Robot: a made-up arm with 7 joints. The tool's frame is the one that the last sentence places.
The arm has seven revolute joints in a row. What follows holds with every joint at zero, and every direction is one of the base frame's.
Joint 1 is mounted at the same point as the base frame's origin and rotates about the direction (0.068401, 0.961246, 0.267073).
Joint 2 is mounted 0.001 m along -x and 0.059 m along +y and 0.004 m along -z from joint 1 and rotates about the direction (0.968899, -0.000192, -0.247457).
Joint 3 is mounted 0.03 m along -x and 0.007 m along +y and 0.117 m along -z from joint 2 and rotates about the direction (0.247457, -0.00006, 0.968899).
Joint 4 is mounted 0.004 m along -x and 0.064 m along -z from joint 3 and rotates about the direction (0.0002, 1, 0.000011).
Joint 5 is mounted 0.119 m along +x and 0.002 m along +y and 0.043 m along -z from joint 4 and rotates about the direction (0.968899, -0.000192, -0.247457).
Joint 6 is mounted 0.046 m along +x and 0.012 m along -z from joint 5 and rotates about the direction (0.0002, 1, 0.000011).
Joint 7 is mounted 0.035 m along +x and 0.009 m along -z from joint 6 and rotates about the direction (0.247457, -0.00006, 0.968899).
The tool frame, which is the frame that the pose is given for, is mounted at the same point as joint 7; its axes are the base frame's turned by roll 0, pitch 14.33 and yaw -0.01 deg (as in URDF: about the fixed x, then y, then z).
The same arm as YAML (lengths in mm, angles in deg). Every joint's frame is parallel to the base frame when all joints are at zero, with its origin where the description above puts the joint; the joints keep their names.
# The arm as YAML. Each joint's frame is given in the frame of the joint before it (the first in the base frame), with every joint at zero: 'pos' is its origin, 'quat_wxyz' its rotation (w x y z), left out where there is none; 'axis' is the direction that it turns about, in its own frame. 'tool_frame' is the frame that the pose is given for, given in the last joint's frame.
length_unit: mm
angle_unit: deg
joints:
  - joint: joint 1
    pos: [0.0, 0.0, 0.0]
    axis: [0.068403, 0.961235, 0.26711]
  - joint: joint 2
    pos: [-1.0, 59.0, -4.0]
    axis: [0.968889, -0.0002, -0.247497]
  - joint: joint 3
    pos: [-30.0, 7.0, -117.0]
    axis: [0.247497, -0.0001, 0.968889]
  - joint: joint 4
    pos: [-4.0, 0.0, -64.0]
    axis: [0.0002, 1.0, 0.0]
  - joint: joint 5
    pos: [119.0, 2.0, -43.0]
    axis: [0.968889, -0.0002, -0.247497]
  - joint: joint 6
    pos: [46.0, 0.0, -12.0]
    axis: [0.0002, 1.0, 0.0]
  - joint: joint 7
    pos: [35.0, 0.0, -9.0]
    axis: [0.247497, -0.0001, 0.968889]
tool_frame:
  pos: [0.0, 0.0, 0.0]
  quat_wxyz: [0.992191, 0.000011, 0.124727, -0.000087]

